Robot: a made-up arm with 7 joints.
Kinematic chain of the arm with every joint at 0, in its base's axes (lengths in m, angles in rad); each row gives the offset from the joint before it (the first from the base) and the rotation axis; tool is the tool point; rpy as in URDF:
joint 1: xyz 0 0 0 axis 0.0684 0.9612 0.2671
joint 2: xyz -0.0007 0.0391 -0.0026 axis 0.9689 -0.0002 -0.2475
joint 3: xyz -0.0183 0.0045 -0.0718 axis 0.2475 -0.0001 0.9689
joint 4: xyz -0.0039 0 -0.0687 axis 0.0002 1 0
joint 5: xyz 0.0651 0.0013 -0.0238 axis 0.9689 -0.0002 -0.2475
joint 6: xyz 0.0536 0 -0.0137 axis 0.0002 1 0
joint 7: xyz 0.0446 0 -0.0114 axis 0.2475 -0.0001 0.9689
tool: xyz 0 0 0 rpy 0 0.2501 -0.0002
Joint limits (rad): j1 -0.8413..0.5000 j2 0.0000..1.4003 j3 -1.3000..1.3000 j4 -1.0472..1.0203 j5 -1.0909..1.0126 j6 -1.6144..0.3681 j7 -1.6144..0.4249
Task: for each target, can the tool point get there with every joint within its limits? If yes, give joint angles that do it. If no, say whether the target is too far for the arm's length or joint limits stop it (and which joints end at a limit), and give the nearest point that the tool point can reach.
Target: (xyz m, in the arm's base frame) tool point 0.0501 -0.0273 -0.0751
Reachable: yes | joints -0.3930 0.5131 -1.0947 -0.5652 0.1608 -1.3988 -0.4506
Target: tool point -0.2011 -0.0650 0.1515
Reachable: no: joint limits stop it (at a limit: joint 1, joint 2, joint 3, joint 4, joint 5) | nearest point -0.0340 0.0593 0.0863 | short by 0.218 m
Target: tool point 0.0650 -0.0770 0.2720
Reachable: no: joint limits stop it (at a limit: joint 1, joint 2) | nearest point 0.0601 0.0576 0.1253 | short by 0.199 m
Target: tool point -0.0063 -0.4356 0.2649
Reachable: no: too far | nearest point 0.0607 -0.1116 -0.0093 | short by 0.430 m
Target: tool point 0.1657 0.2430 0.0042
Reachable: yes | joints -0.6883 0.7050 0.9033 0.1911 0.6246 0.0645 -1.0862
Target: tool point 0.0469 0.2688 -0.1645
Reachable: yes | joints 0.1152 0.6993 0.5235 0.7931 -0.6408 -0.5745 -0.4204
